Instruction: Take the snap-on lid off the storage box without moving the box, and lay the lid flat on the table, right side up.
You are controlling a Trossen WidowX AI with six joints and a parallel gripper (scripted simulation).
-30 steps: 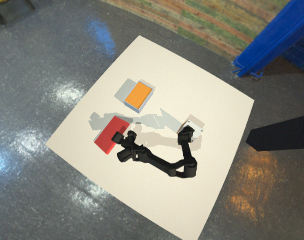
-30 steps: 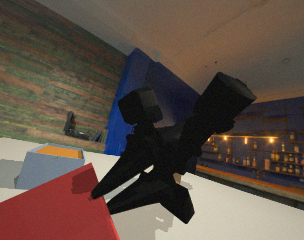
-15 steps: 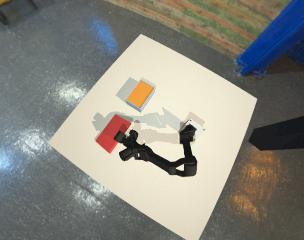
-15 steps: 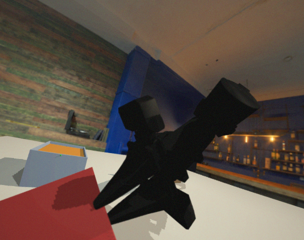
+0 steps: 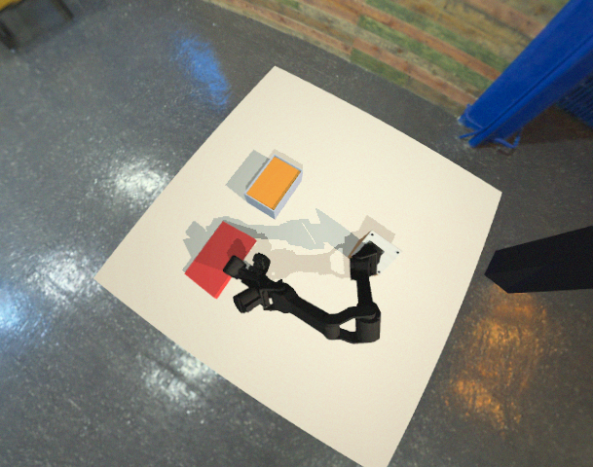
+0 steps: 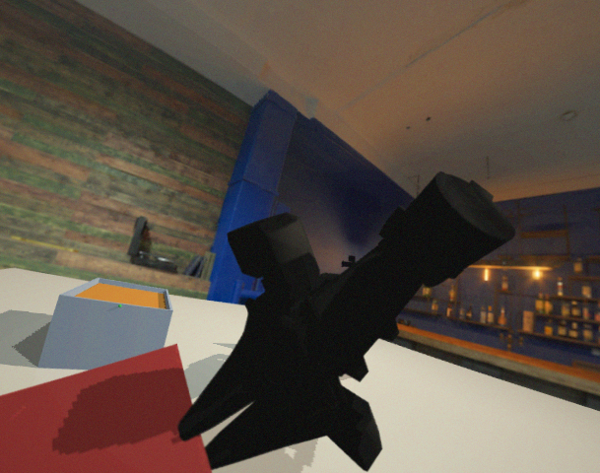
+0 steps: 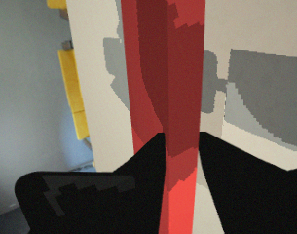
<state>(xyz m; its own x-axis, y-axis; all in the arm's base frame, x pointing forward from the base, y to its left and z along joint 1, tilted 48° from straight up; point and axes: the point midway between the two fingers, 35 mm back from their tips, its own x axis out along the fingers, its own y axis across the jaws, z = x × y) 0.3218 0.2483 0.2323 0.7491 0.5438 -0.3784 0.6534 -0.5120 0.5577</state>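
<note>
Right now my gripper tip is 80 mm short of the red lid, 10 mm to the right of it and 30 mm above it. Round my gripper tip: storage box: 100 mm ahead, 340 mm to the right, 30 mm below.
</note>
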